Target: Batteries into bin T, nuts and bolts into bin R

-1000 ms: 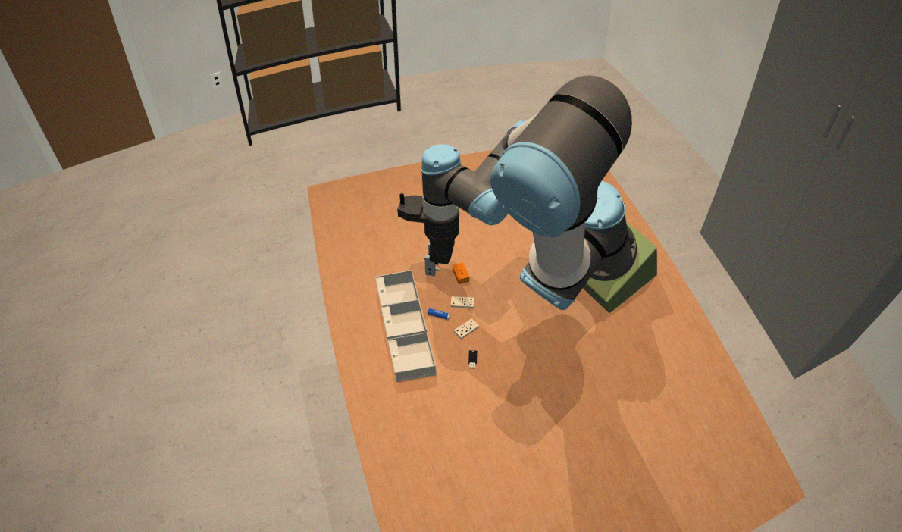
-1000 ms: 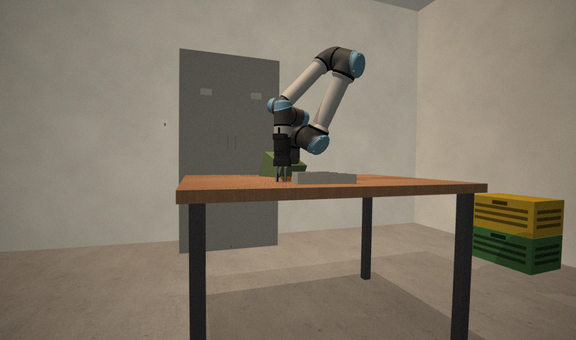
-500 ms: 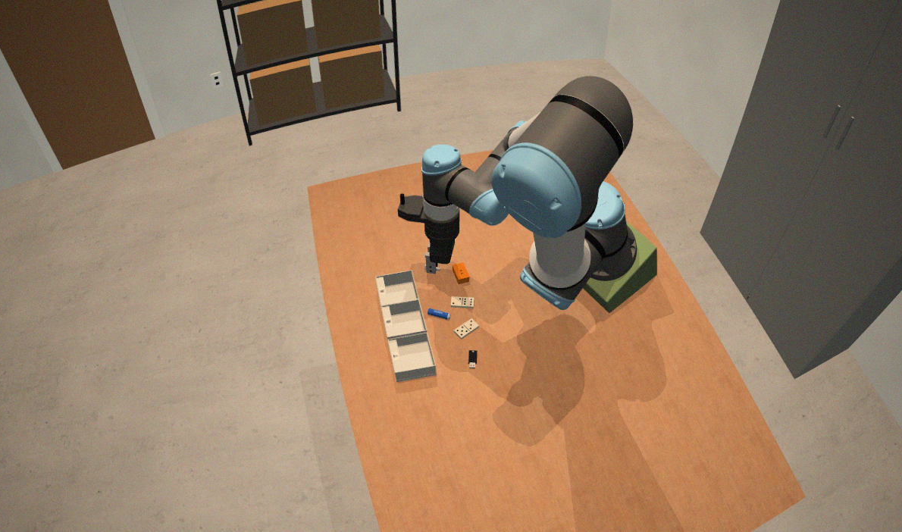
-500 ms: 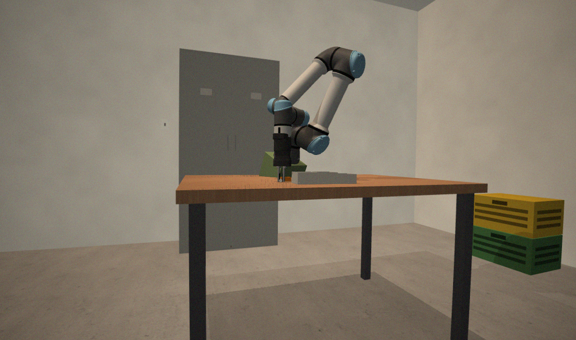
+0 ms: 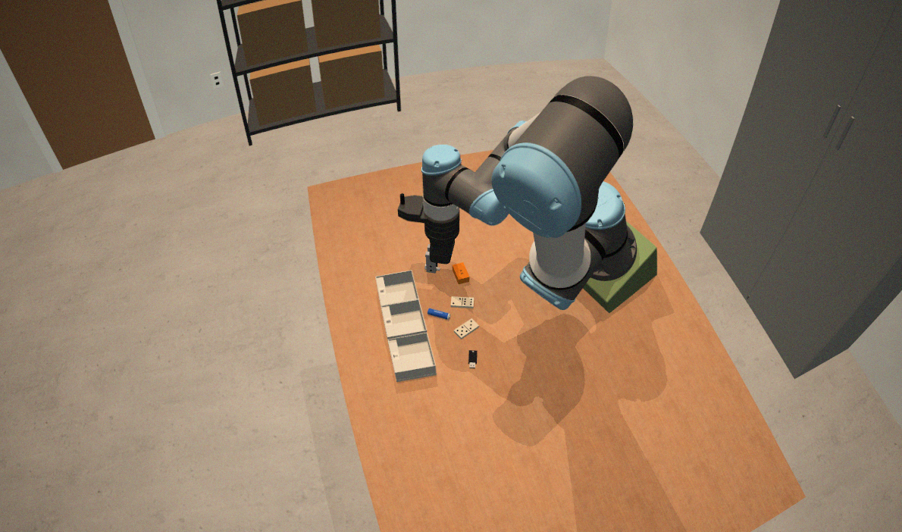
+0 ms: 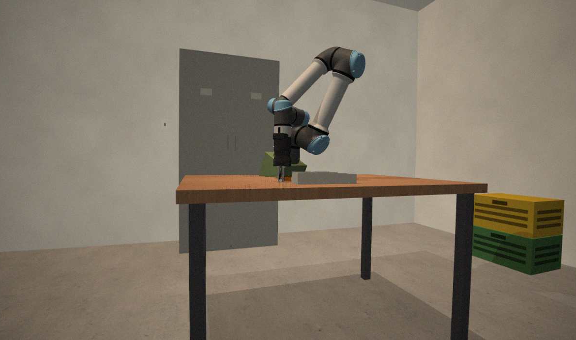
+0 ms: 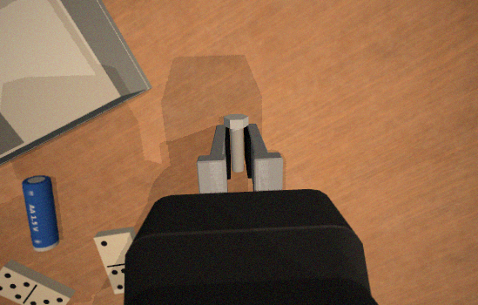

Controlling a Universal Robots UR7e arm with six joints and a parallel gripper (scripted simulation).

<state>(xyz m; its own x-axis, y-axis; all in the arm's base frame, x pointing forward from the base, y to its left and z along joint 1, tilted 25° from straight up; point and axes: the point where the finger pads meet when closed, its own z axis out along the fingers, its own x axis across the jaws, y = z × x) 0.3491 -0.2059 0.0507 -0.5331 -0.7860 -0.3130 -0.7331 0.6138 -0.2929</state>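
The grey bolt is 10 mm below my hand. From my hand the other things lie so: blue cylindrical battery 40 mm ahead, 130 mm to the left, 10 mm below; then orange 9 V battery 50 mm behind, 40 mm to the left, 10 mm below; then grey bin row 120 mm ahead, 130 mm to the left.
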